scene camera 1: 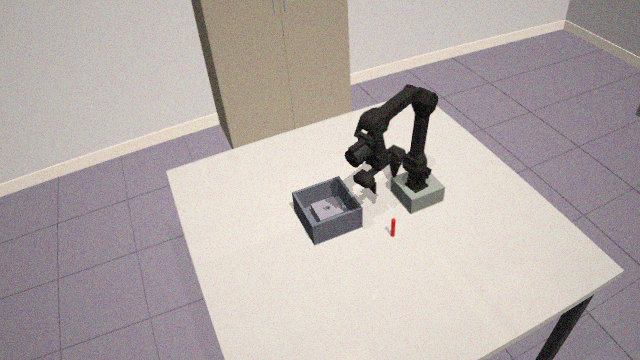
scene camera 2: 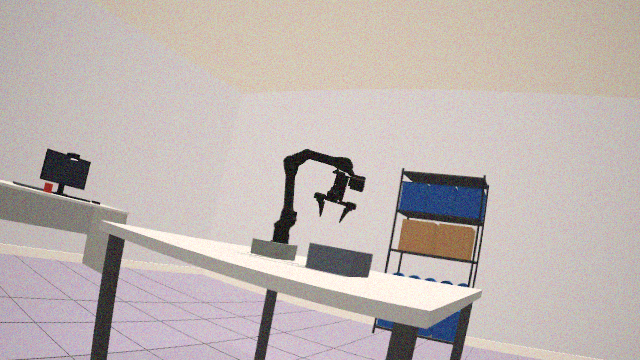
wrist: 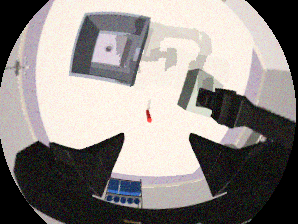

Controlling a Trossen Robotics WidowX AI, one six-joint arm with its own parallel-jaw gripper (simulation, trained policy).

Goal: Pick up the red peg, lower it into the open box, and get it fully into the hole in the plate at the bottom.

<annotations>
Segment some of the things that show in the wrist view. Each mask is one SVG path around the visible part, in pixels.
My gripper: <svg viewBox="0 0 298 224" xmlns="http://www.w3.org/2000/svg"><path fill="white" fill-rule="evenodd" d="M13 176L29 205L63 224L247 224L263 208L277 188L289 161L291 149L278 144L278 141L273 141L266 147L265 143L259 141L239 149L227 148L216 141L205 139L204 136L198 136L197 133L189 133L189 144L192 145L190 148L197 157L212 197L217 194L220 197L174 209L132 208L97 198L104 194L110 173L122 151L124 132L84 149L65 147L53 141L48 143L47 147L44 143L41 144L40 140L35 141L35 144L17 152L13 163Z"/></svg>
A grey box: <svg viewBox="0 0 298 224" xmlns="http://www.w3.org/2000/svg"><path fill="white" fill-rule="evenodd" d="M86 12L85 16L82 16L82 22L80 22L76 40L73 43L71 63L69 63L71 65L68 72L69 76L85 77L85 79L88 77L88 79L106 81L106 83L110 81L113 84L133 87L142 51L144 51L145 43L149 36L150 16L132 15L120 11ZM98 35L112 34L128 37L130 45L124 68L96 64L92 61L97 47L97 39L100 37Z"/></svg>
A light plate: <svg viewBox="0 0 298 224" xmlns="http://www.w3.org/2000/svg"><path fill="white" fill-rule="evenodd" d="M98 35L100 37L97 39L97 47L92 61L96 64L124 68L130 45L128 37L112 34Z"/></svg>
</annotations>
